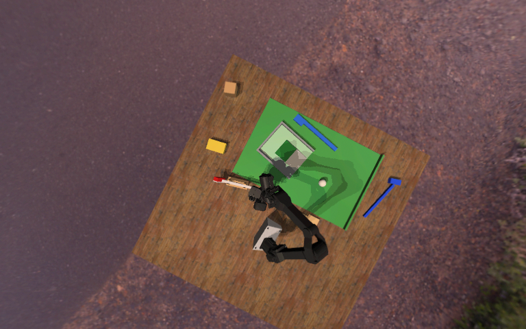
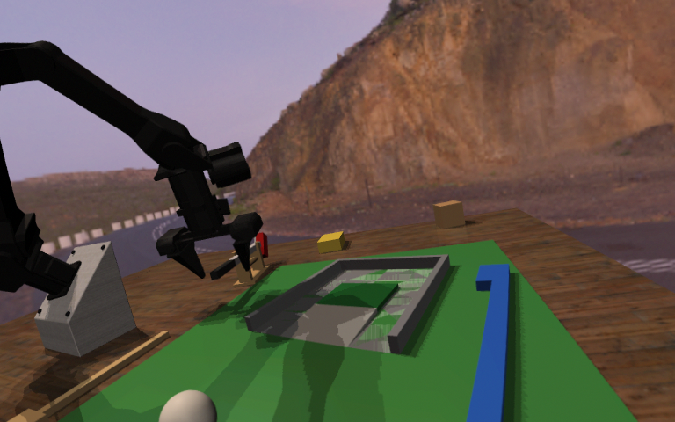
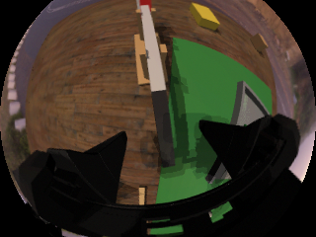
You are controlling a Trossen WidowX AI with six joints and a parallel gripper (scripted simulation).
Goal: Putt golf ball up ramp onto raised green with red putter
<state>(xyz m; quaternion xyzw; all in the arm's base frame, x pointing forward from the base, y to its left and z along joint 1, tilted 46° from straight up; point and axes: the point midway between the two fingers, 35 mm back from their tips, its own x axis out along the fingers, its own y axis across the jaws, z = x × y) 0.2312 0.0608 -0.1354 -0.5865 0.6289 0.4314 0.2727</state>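
The red putter lies 110 mm to the left of my gripper tip, 30 mm behind it and 10 mm above it. Also, from my gripper tip: yellow block 330 mm to the left, 110 mm ahead, 40 mm below; wooden stand 130 mm to the left, 30 mm behind, 20 mm below; green mat 250 mm ahead, 190 mm to the right, 50 mm below.
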